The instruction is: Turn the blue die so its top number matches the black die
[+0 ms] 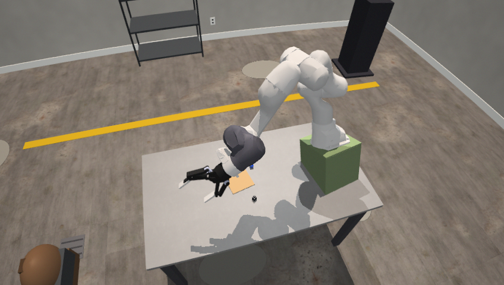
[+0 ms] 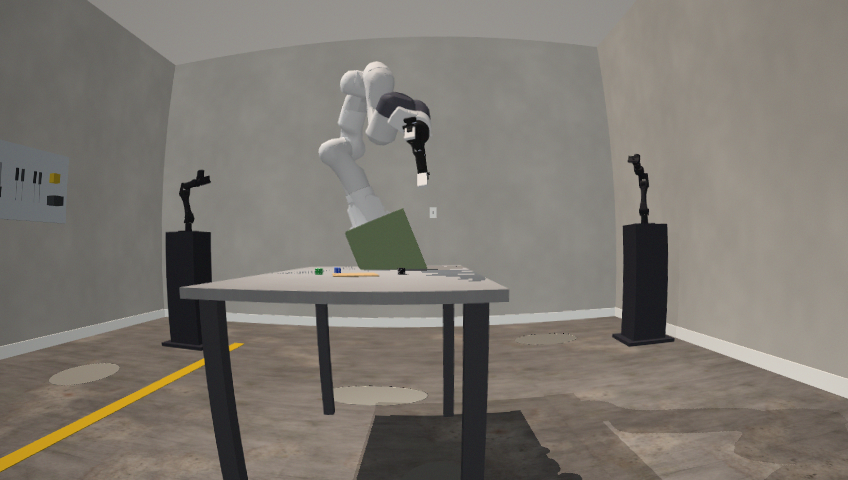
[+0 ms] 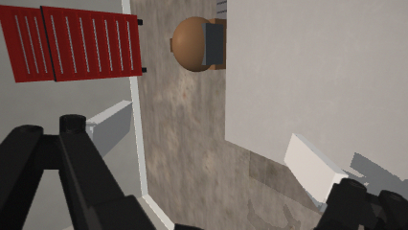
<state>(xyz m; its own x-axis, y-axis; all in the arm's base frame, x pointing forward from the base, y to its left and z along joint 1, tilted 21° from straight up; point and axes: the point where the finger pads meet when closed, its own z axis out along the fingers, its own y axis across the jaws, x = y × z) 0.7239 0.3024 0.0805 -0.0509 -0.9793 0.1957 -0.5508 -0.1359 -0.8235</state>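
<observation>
My gripper is now 270 mm past the green die, 350 mm to the left of it and 300 mm above it. Round my hand: mat (240 mm behind, 220 mm to the right, 310 mm below); black die (300 mm behind, 80 mm to the right, 300 mm below); blue die (330 mm behind, 300 mm to the right, 300 mm below).
</observation>
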